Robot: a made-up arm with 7 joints. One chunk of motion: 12 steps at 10 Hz.
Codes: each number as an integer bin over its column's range. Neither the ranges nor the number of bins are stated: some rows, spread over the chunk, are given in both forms.
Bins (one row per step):
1: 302 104 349 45 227 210
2: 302 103 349 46 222 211
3: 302 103 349 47 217 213
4: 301 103 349 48 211 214
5: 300 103 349 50 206 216
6: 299 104 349 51 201 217
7: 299 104 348 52 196 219
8: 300 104 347 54 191 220
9: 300 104 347 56 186 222
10: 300 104 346 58 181 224
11: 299 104 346 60 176 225
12: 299 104 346 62 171 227
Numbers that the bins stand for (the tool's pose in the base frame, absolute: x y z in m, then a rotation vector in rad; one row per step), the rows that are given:
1: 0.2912 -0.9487 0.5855 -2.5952 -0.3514 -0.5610
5: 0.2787 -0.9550 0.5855 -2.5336 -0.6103 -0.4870
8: 0.2787 -0.9487 0.5730 -2.4842 -0.7952 -0.4377
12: 0.2724 -0.9487 0.5667 -2.3856 -1.0418 -0.3514
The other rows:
2: 0.2912 -0.9550 0.5855 -2.5829 -0.4130 -0.5486
3: 0.2912 -0.9550 0.5855 -2.5705 -0.4747 -0.5240
4: 0.2849 -0.9550 0.5855 -2.5582 -0.5486 -0.5116
6: 0.2724 -0.9487 0.5855 -2.5212 -0.6719 -0.4747
7: 0.2724 -0.9487 0.5793 -2.5089 -0.7336 -0.4500
9: 0.2787 -0.9487 0.5730 -2.4596 -0.8568 -0.4130
10: 0.2787 -0.9487 0.5667 -2.4349 -0.9185 -0.3884
11: 0.2724 -0.9487 0.5667 -2.4103 -0.9801 -0.3760

